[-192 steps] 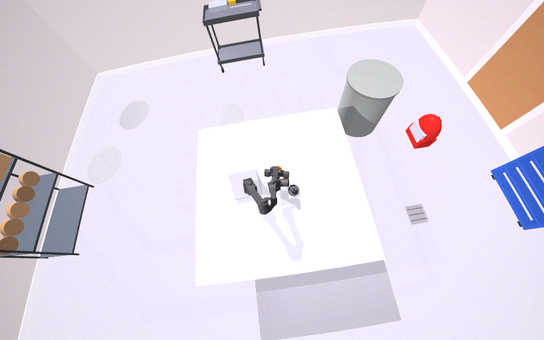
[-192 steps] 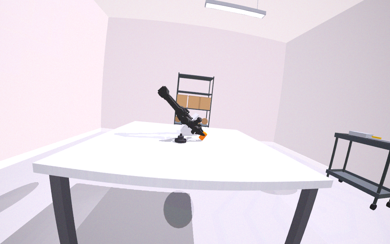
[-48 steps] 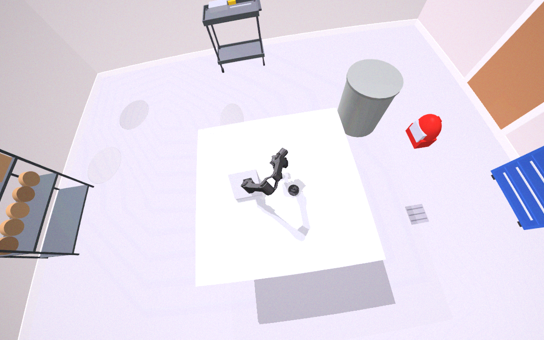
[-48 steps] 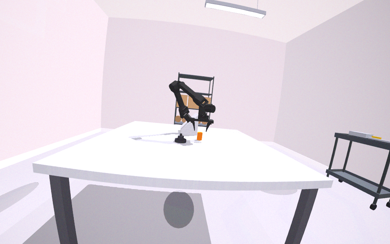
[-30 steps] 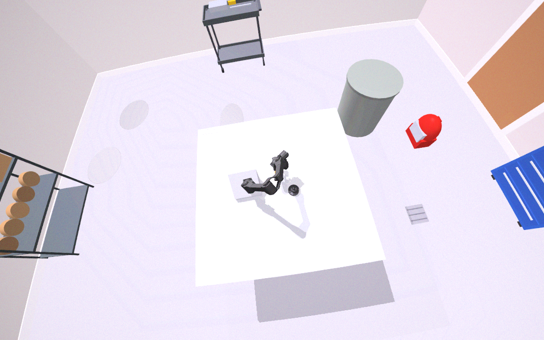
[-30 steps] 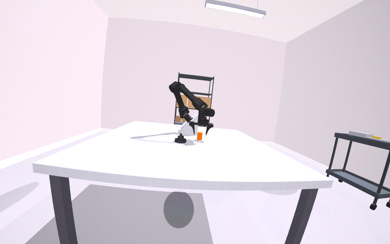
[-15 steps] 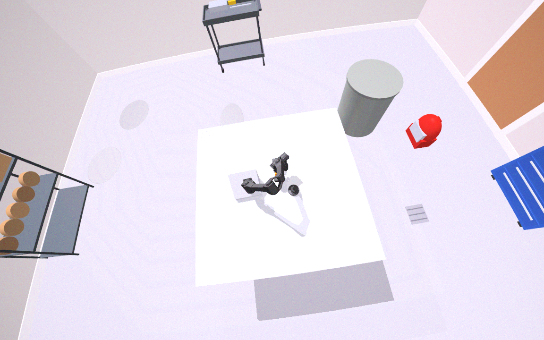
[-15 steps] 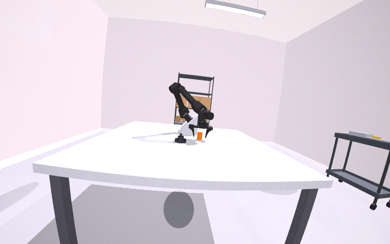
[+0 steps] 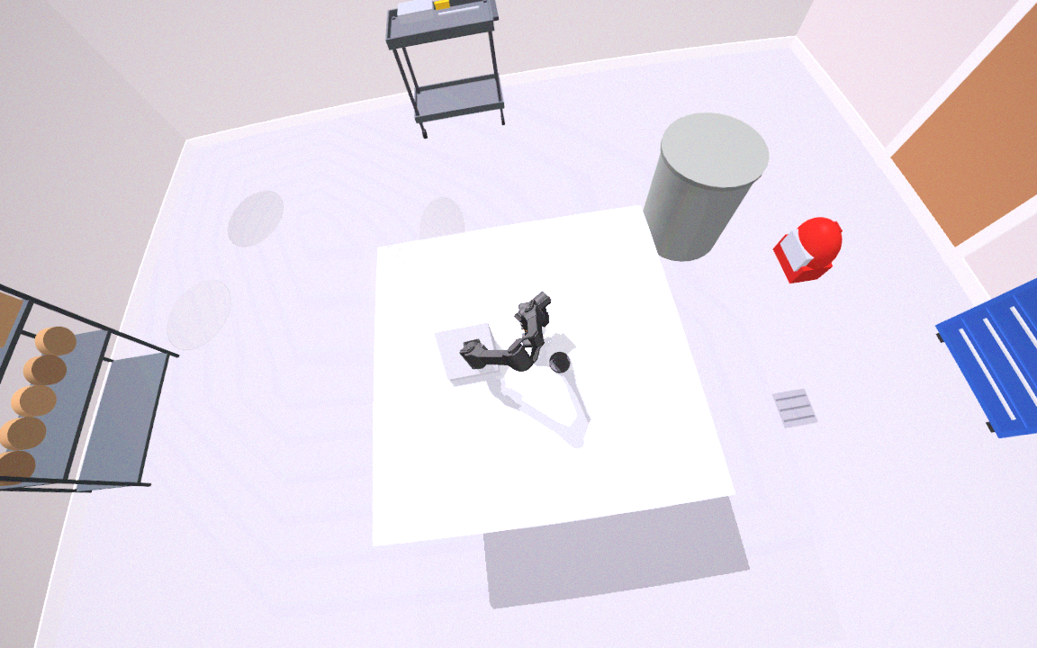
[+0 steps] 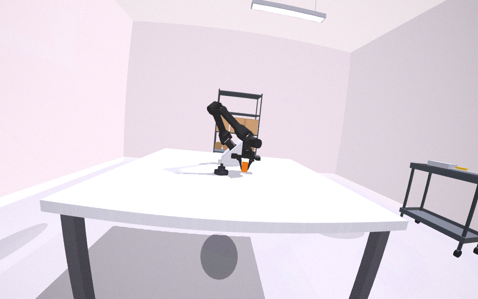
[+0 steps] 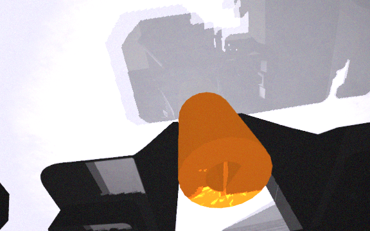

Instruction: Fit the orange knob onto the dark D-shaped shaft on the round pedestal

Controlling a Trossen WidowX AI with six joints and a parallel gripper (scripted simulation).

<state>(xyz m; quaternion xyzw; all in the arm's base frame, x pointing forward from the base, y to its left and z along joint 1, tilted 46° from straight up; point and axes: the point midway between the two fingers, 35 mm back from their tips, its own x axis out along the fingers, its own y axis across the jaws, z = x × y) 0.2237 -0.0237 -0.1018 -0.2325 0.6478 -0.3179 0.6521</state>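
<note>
The dark round pedestal is 160 mm to the right of my gripper tip, 90 mm ahead of it and 20 mm above it. Round my gripper tip: orange knob: 20 mm above.
</note>
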